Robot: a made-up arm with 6 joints. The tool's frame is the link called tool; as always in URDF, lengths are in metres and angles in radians. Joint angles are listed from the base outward.
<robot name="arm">
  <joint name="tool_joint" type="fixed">
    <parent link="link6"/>
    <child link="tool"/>
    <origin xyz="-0.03 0.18 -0.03" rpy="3.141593 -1.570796 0"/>
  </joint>
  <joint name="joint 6" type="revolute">
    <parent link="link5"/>
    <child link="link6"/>
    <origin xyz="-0.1 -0.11 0.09" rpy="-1.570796 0 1.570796"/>
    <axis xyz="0 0 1"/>
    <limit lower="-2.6" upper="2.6"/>
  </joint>
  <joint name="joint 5" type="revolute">
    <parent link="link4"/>
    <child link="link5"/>
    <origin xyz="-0.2 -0.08 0" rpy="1.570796 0 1.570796"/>
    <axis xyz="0 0 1"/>
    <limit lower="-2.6" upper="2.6"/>
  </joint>
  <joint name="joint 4" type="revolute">
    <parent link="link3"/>
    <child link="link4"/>
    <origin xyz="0.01 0.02 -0.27" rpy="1.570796 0 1.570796"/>
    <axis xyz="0 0 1"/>
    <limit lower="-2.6" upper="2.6"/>
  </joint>
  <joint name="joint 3" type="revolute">
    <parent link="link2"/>
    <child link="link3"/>
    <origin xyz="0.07 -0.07 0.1"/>
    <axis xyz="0 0 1"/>
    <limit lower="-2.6" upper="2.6"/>
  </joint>
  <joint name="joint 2" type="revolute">
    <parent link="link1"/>
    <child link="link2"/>
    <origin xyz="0.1 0.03 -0.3" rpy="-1.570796 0 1.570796"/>
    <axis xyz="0 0 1"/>
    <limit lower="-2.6" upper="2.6"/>
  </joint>
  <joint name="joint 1" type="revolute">
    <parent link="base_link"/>
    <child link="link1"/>
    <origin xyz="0 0 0.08" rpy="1.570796 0 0"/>
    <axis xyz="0 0 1"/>
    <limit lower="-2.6" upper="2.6"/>
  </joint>
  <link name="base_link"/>
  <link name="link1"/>
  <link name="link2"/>
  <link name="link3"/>
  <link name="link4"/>
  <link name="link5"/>
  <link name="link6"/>
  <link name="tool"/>
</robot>
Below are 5 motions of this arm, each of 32 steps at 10 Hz.
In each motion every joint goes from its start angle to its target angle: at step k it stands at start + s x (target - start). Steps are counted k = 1, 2, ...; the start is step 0. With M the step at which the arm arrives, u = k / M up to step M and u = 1 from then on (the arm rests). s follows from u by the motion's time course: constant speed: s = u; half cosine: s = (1 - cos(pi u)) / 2; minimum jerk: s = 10 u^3 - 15 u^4 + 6 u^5.
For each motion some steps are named. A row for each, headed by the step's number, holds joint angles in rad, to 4 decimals.
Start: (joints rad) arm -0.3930 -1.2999 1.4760 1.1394 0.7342 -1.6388
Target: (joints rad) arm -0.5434 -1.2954 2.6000 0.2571 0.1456 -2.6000
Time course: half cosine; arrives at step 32
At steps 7, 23, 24, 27, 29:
7: -0.4101 -1.2994 1.6036 1.0393 0.6674 -1.7479
23: -0.5159 -1.2962 2.3945 0.4184 0.2532 -2.4243
24: -0.5214 -1.2961 2.4354 0.3863 0.2318 -2.4592
27: -0.5345 -1.2957 2.5336 0.3092 0.1804 -2.5433
29: -0.5402 -1.2955 2.5758 0.2761 0.1583 -2.5793

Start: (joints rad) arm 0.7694 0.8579 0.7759 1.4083 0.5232 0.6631
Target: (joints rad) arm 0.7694 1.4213 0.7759 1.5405 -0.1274 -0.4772
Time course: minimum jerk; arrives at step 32
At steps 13, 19, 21, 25, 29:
13: 0.7694 1.0429 0.7759 1.4517 0.3096 0.2887
19: 0.7694 1.2363 0.7759 1.4971 0.0862 -0.1028
21: 0.7694 1.2942 0.7759 1.5107 0.0193 -0.2200
25: 0.7694 1.3800 0.7759 1.5308 -0.0797 -0.3936
29: 0.7694 1.4173 0.7759 1.5396 -0.1228 -0.4691

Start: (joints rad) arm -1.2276 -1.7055 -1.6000 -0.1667 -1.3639 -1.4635
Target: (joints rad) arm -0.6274 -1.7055 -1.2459 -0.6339 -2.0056 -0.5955
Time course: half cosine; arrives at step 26
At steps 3, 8, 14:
3: -1.2081 -1.7055 -1.5885 -0.1819 -1.3848 -1.4353
8: -1.0980 -1.7055 -1.5235 -0.2676 -1.5025 -1.2760
14: -0.8913 -1.7055 -1.4016 -0.4285 -1.7234 -0.9772

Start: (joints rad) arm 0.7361 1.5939 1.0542 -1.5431 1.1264 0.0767
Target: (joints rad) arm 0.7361 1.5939 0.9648 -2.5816 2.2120 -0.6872
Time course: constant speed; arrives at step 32
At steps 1, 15, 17, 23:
1: 0.7361 1.5939 1.0514 -1.5756 1.1603 0.0528
15: 0.7361 1.5939 1.0123 -2.0299 1.6353 -0.2814
17: 0.7361 1.5939 1.0067 -2.0948 1.7031 -0.3291
23: 0.7361 1.5939 0.9899 -2.2895 1.9067 -0.4724

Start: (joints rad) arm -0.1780 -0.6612 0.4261 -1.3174 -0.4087 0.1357
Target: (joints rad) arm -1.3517 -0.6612 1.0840 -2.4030 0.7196 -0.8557
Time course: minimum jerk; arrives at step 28
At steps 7, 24, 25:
7: -0.2995 -0.6612 0.4942 -1.4298 -0.2919 0.0331
24: -1.3244 -0.6612 1.0687 -2.3777 0.6934 -0.8326
25: -1.3395 -0.6612 1.0772 -2.3917 0.7079 -0.8454

